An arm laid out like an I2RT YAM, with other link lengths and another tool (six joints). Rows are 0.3 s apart.
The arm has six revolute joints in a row. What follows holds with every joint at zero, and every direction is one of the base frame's.
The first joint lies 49 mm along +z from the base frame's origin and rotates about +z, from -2.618 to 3.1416 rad.
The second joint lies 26.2 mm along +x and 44.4 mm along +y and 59.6 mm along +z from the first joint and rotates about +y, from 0 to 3.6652 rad.
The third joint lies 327.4 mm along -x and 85.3 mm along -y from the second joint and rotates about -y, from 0 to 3.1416 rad.
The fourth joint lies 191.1 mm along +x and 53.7 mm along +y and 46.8 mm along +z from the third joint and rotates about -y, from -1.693 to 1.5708 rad.
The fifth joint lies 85.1 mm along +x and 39 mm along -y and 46.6 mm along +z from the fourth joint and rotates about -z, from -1.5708 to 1.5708 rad.
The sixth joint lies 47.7 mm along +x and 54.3 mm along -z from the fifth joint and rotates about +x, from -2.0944 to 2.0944 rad.
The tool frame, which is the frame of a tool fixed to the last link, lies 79 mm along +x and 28 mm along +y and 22 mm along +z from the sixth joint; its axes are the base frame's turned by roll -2.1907, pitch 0.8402 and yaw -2.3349 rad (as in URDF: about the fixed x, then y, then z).
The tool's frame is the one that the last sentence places.
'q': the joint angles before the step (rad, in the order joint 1, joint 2, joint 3, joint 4, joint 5, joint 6). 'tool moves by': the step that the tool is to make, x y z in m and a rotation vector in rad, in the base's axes. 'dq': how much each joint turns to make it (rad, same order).
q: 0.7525, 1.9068, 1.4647, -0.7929, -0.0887, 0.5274
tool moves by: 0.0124, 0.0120, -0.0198, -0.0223, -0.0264, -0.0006
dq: 0.0110, 0.0625, -0.0005, 0.0668, 0.0363, -0.0004
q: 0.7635, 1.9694, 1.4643, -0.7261, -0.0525, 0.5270
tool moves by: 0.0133, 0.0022, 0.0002, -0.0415, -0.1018, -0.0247
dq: 0.0134, 0.0084, -0.0009, 0.0536, 0.1076, 0.0000
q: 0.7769, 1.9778, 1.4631, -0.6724, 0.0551, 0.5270
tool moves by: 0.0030, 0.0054, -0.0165, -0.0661, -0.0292, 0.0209
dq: 0.0194, 0.0425, 0.0003, 0.0183, 0.0622, -0.0259
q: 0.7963, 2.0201, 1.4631, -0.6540, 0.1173, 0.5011
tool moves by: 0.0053, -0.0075, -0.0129, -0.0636, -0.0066, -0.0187
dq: -0.0060, 0.0278, -0.0001, -0.0121, 0.0507, -0.0045
